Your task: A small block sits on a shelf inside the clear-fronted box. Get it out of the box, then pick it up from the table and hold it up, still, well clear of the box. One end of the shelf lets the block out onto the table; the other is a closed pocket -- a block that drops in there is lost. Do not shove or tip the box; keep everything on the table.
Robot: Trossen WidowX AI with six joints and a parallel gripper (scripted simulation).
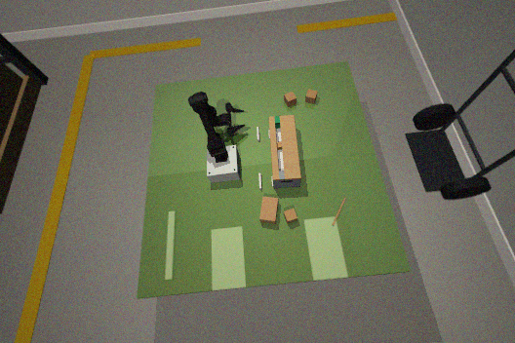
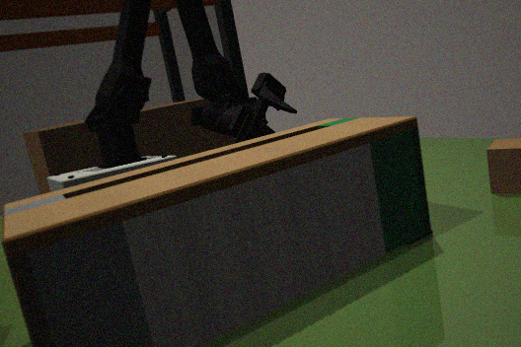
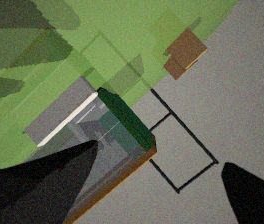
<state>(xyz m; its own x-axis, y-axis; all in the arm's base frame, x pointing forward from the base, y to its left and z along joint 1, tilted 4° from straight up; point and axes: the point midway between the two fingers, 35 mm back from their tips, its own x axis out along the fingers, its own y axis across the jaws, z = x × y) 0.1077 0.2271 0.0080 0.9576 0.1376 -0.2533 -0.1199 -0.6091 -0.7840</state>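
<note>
Right now the small tan block is 20 cm to the right of my gripper tip, 18 cm ahead of it and 2 cm below it. The rest, counted from my gripper tip: long box (22 cm to the right, 16 cm ahead, 4 cm below); then thin stick (57 cm to the right, 44 cm ahead, 10 cm below).
</note>
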